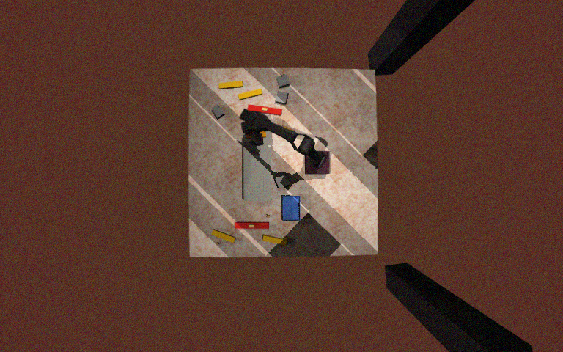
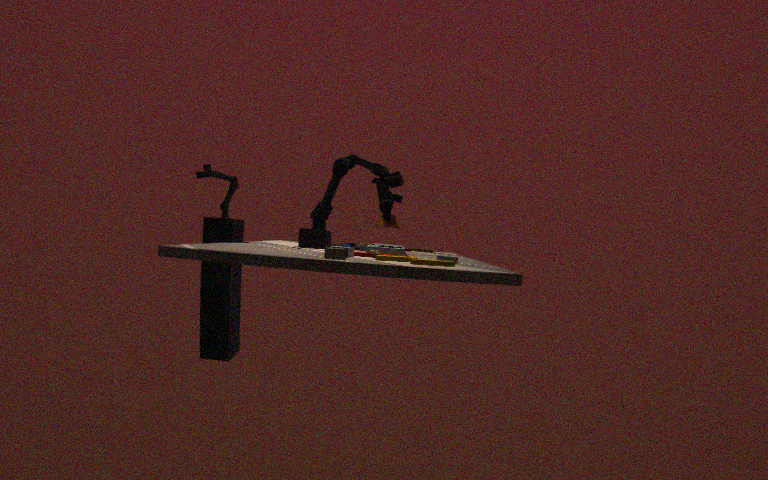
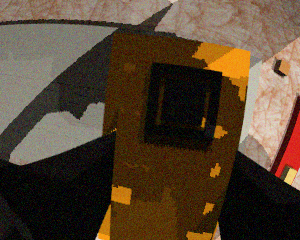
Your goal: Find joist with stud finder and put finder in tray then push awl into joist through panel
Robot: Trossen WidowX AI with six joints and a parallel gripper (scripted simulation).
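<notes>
Now: gripper tip 51 cm to the right of the blue tray, 18 cm past it and 15 cm above it. Also, from my gripper tip: stud finder (2 cm above, 1 cm ahead); awl (19 cm behind, 15 cm below, 4 cm to the right).
</notes>
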